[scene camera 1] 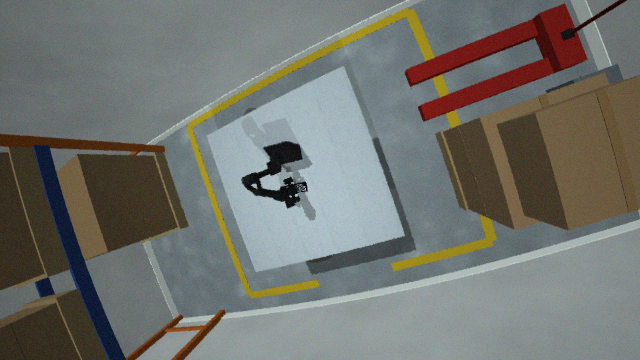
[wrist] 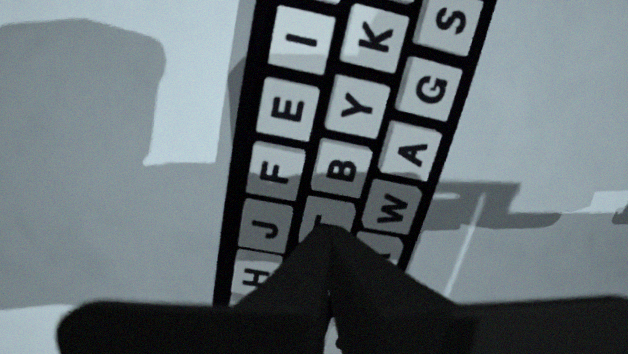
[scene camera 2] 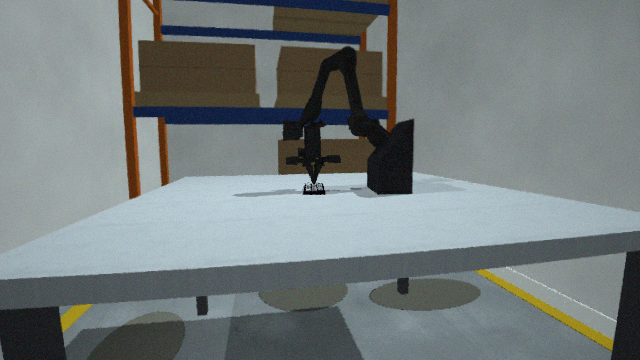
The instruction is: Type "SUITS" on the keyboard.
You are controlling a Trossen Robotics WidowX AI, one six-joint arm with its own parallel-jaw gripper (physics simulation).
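Pixels of known places: gripper, between the fingertips: (scene camera 1: 296, 188) (wrist: 327, 239) (scene camera 2: 313, 184); arm's base, origin of its link: (scene camera 1: 275, 155) (scene camera 2: 384, 141).
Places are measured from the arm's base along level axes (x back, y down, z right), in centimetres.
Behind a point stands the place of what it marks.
A small black keyboard (scene camera 1: 302, 186) {x -26.9, y 16.3, z -4.7 cm} (scene camera 2: 314, 191) {x -27.9, y 16.4, z -7.6 cm} (wrist: 249, 95) {x -29.1, y 16.4, z 4.6 cm} with white lettered keys lies on the table. In the wrist view the I key (wrist: 301, 41) {x -27.5, y 15.9, z 6.2 cm} is at the upper middle and the S key (wrist: 449, 25) {x -23.3, y 15.9, z 6.9 cm} at the upper right. The T key (wrist: 327, 209) {x -26.6, y 15.9, z 1.0 cm} lies below the B key (wrist: 342, 169) {x -26.2, y 15.9, z 2.4 cm}, between J and W, its lower part hidden behind my fingertips. My gripper (scene camera 1: 297, 188) {x -26.6, y 15.1, z 0.4 cm} (scene camera 2: 314, 181) {x -26.6, y 15.1, z 0.4 cm} (wrist: 327, 239) {x -26.6, y 15.1, z 0.4 cm} is shut and empty, pointing down over the T key; whether it touches the key I cannot tell. The U key does not show in the wrist view.
The keyboard and arm base (scene camera 1: 285, 152) {x -1.1, y -0.2, z -7.8 cm} (scene camera 2: 392, 162) {x -3.0, y 7.0, z -13.1 cm} stand on a white table (scene camera 1: 350, 200) {x -49.1, y 17.5, z -35.3 cm} (scene camera 2: 320, 225) {x -34.2, y 17.5, z -46.1 cm}. Behind the table in scene camera 2 is a rack (scene camera 2: 128, 100) with cardboard boxes. A red pallet jack (scene camera 1: 562, 37) and large boxes (scene camera 1: 580, 165) stand beyond the table.
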